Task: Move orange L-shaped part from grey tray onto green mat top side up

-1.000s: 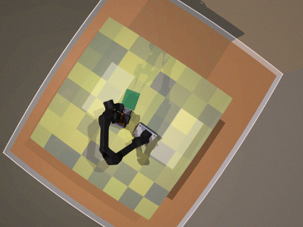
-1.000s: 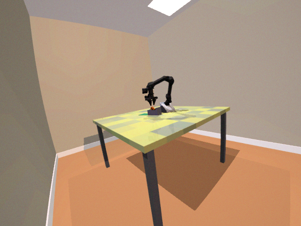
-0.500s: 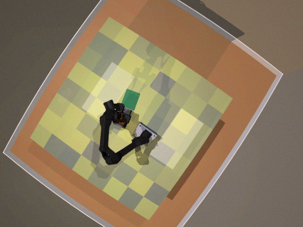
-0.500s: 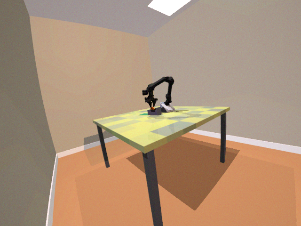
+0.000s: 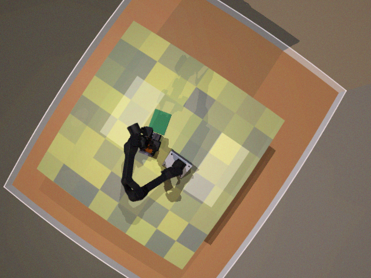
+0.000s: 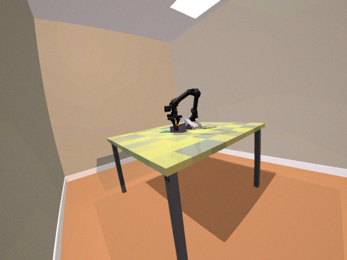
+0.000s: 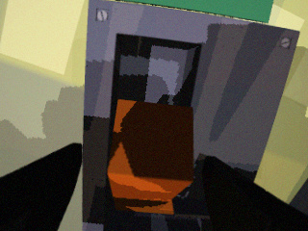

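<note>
The orange L-shaped part is 3 cm behind my gripper tip, 3 cm to the left of it and 3 cm below it. From my gripper tip the other things lie so: green mat: 3 cm ahead, 14 cm to the right, 9 cm below.
</note>
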